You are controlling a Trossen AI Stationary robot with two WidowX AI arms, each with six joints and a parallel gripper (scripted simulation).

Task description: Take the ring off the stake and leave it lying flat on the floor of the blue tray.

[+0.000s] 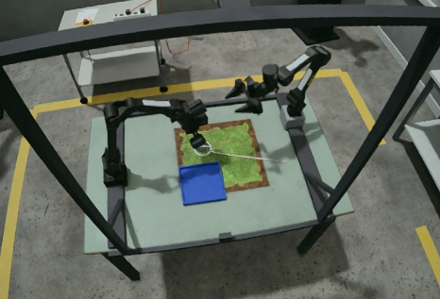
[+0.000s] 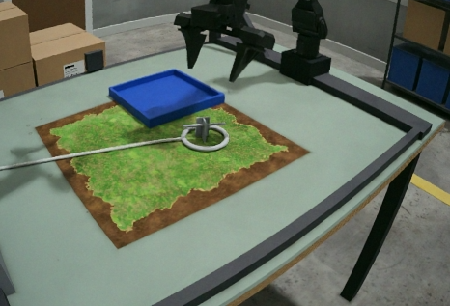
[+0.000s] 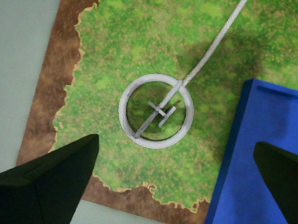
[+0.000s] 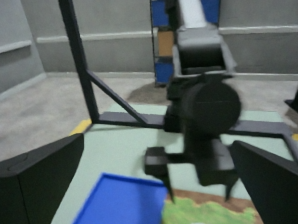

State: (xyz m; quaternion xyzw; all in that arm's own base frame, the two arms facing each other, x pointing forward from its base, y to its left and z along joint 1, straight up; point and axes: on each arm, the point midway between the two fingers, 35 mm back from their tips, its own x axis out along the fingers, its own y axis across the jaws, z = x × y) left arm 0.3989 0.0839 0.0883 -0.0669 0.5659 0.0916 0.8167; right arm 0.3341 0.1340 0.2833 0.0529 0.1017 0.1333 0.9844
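Now: the grey stake 30 mm to the right of my left hand and 130 mm below it. Also, from my left hand: blue tray 170 mm behind, 40 mm to the left, 140 mm below; then grass mat 50 mm behind, 90 mm to the right, 160 mm below.
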